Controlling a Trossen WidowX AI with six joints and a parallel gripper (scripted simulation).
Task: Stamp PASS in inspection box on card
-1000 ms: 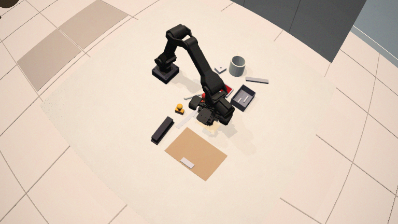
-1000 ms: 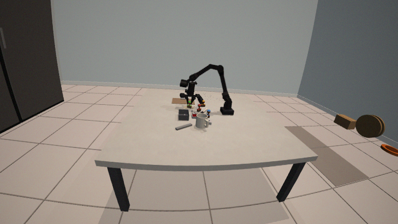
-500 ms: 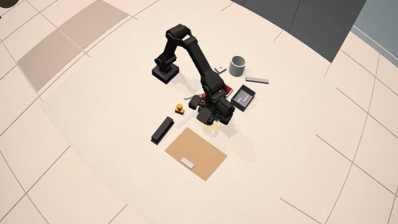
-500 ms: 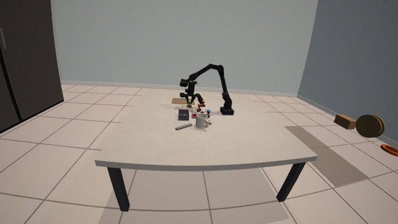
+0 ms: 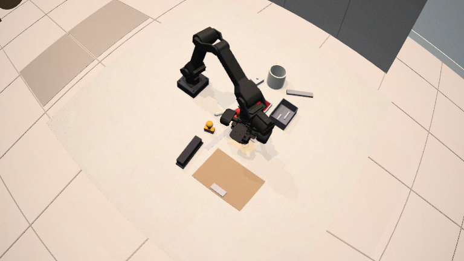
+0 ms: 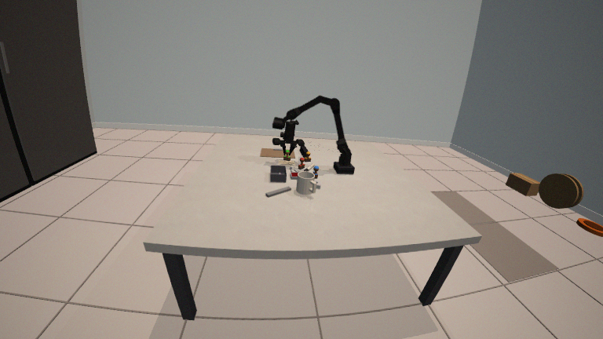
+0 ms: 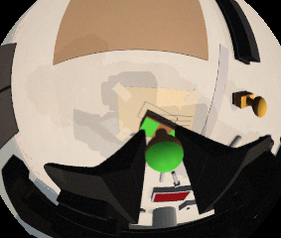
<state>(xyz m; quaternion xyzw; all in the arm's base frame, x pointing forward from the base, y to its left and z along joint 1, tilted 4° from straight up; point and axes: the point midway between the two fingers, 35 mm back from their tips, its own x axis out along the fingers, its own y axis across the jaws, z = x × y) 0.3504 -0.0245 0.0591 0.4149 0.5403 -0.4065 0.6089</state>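
Now: gripper tip 50 mm above the cream card. Round my gripper tip: red-knobbed stamp: 100 mm behind, 60 mm to the left, 30 mm below; ruler: 80 mm behind, 50 mm to the right, 50 mm below; green-knobbed stamp: 10 mm below.
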